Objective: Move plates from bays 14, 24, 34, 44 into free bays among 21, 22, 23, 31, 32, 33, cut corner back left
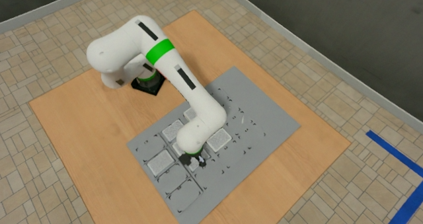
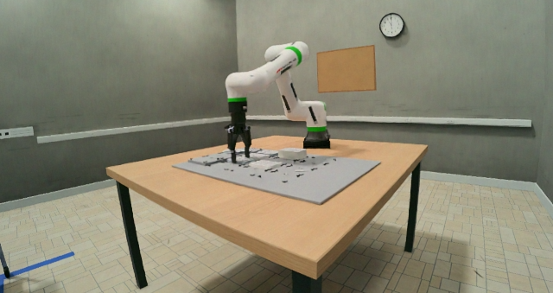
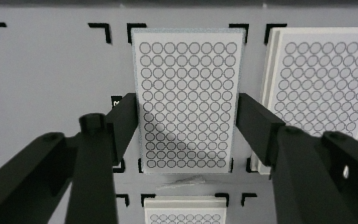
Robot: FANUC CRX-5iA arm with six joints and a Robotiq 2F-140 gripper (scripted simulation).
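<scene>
Now: hand 12 cm past the sealed 96-well plate, 15 cm to the left of it and 1 cm above it. The rest, counted from my hand: sealed deep-well block (20 cm behind, 19 cm to the left, 1 cm below).
</scene>
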